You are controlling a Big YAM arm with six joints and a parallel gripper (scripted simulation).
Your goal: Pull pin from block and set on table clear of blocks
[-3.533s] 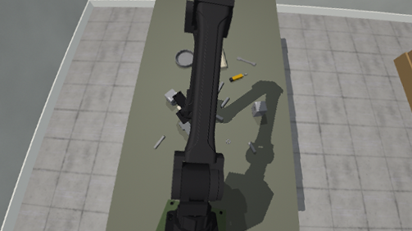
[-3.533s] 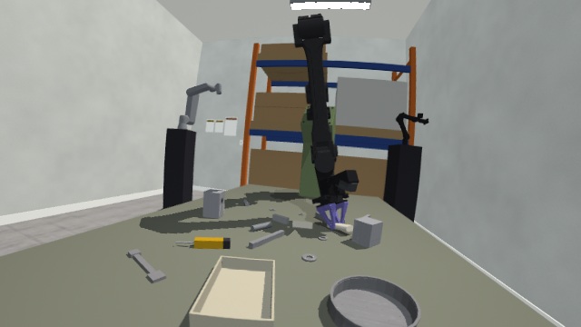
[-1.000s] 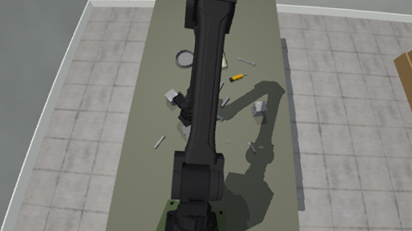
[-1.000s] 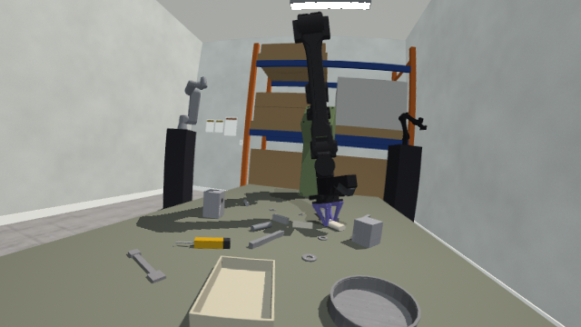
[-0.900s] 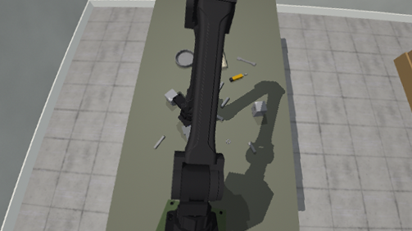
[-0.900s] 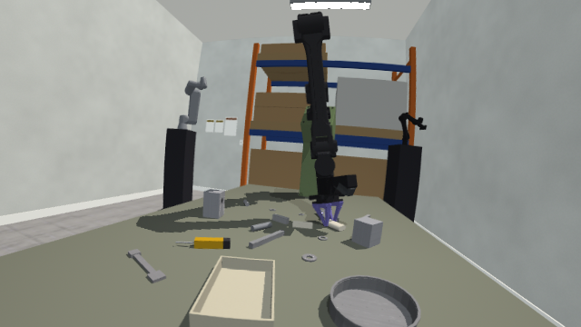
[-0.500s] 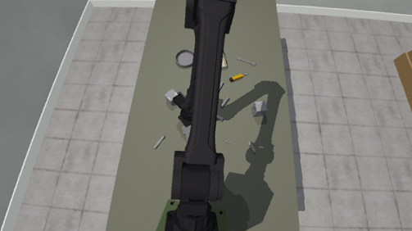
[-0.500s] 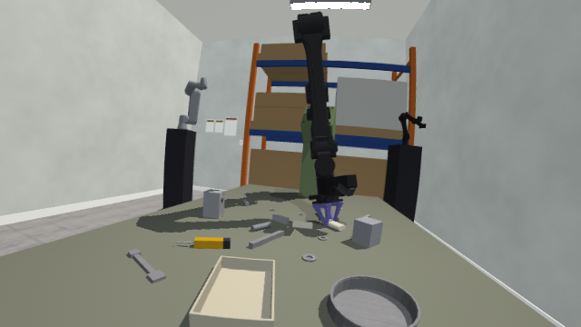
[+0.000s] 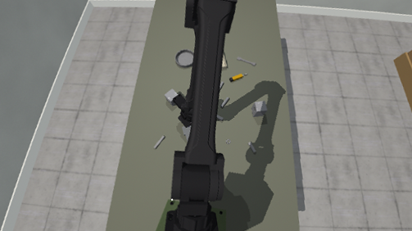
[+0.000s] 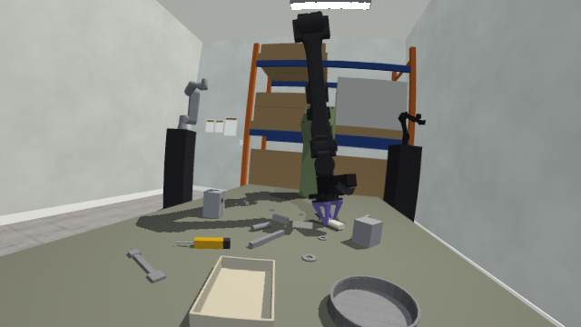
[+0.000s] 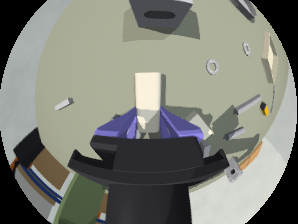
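Right now the cream piece is 30 mm ahead of my hand, 90 mm to the right of it and 10 mm below it. Also, from my hand: cream tray (360 mm ahead, 200 mm to the right, 10 mm below); round grey dish (390 mm ahead, 20 mm to the right); cream pin (10 mm ahead, 10 mm to the left).
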